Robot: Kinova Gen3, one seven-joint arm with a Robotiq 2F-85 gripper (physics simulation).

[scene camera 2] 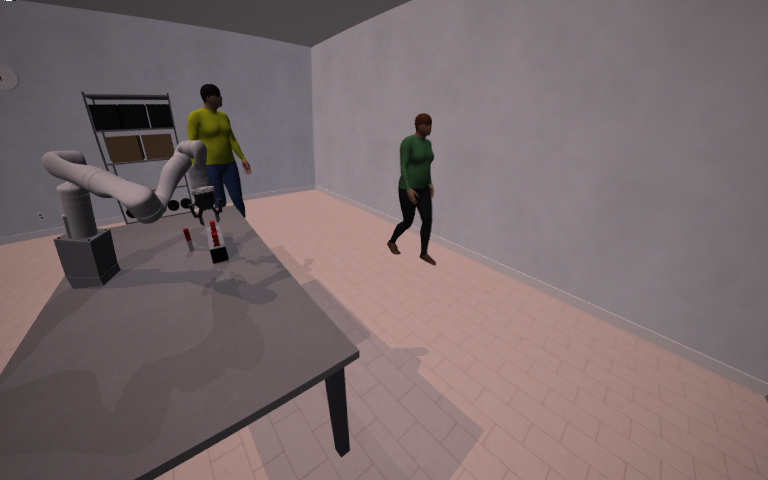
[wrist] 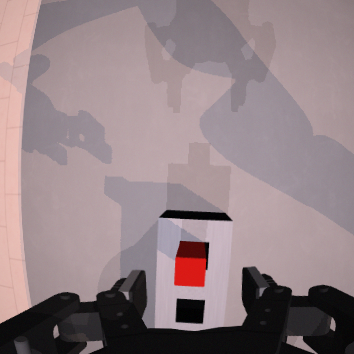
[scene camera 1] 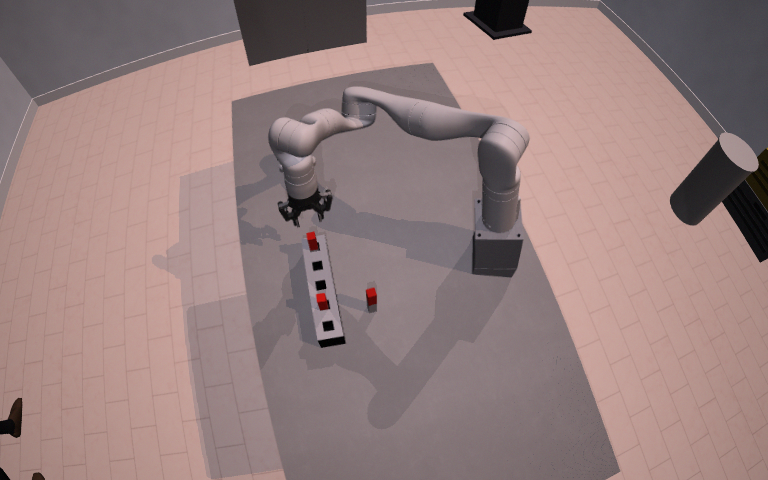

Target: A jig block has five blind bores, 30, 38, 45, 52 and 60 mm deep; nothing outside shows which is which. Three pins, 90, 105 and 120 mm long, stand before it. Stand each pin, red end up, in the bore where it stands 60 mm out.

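Frame: origin at the arm's base, x ahead, y left, z up, level; centimetres.
Where they show: gripper, fingertip midpoint: (scene camera 2: 210, 223) (wrist: 193, 285) (scene camera 1: 309, 221); arm's base, link origin: (scene camera 2: 83, 234) (scene camera 1: 498, 218).
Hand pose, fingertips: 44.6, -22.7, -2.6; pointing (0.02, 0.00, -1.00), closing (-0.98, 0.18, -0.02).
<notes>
Each offset is from my fingertips to the top centre of the thing, as dx, dy, dz. Level surfaces: height alone.
The jig block @[+3.5, +12.8, -11.5] (scene camera 1: 325, 275) (scene camera 2: 219, 255) (wrist: 220, 265) is a long pale bar with black ends and a row of square bores. A red-topped pin @[+0.6, +0.9, -5.5] (scene camera 1: 312, 241) (wrist: 190, 271) stands in the end bore nearest my gripper. A second red-topped pin @[+5.3, +18.7, -5.5] (scene camera 1: 321, 301) stands in the fourth bore from that end. Their depths are hidden, and their red ends overlap in scene camera 2. The third pin @[-7.1, +22.5, -7.0] (scene camera 1: 371, 297) (scene camera 2: 186, 234) stands upright on the table, red end up. My gripper (scene camera 1: 309, 221) (scene camera 2: 210, 221) (wrist: 193, 285) is open and empty, above the block's end, fingers apart on either side in the wrist view.
The second bore (scene camera 1: 317, 265) (wrist: 190, 311), the third bore (scene camera 1: 320, 284) and the fifth bore (scene camera 1: 327, 326) are empty. The grey table @[dz -19.0] (scene camera 1: 453, 367) (scene camera 2: 186, 316) carries the block and the robot's base (scene camera 1: 496, 254) (scene camera 2: 87, 260). Two people stand beyond the table in scene camera 2.
</notes>
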